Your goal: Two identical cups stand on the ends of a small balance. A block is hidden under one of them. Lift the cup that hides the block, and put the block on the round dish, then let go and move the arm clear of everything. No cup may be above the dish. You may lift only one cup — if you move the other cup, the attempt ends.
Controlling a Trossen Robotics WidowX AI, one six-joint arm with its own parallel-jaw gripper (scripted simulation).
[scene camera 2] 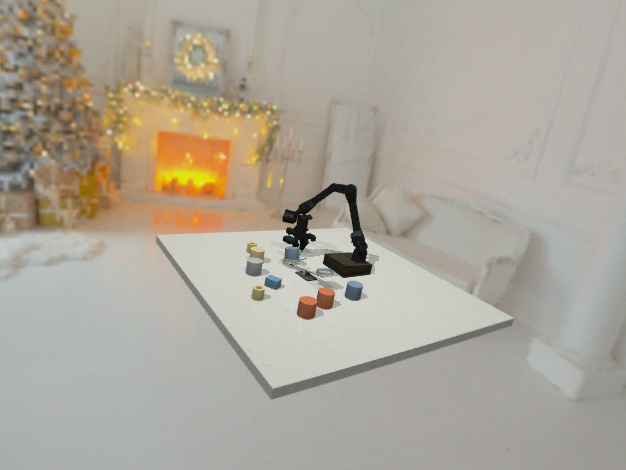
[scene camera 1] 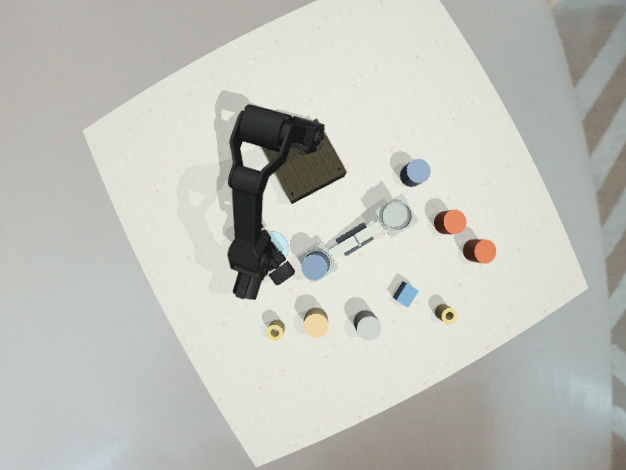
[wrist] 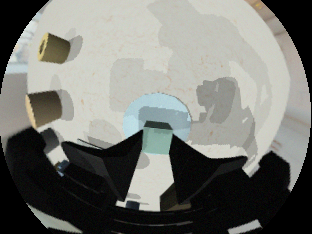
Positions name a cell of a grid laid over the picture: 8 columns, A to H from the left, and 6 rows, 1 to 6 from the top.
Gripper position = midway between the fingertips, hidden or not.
Observation:
In view: my gripper (scene camera 1: D4), a pale green block (wrist: E4), a tan cylinder (wrist: B3), a small balance (scene camera 1: F3) and a round pale blue dish (wrist: E3).
My gripper shows as well in the wrist view (wrist: E4).

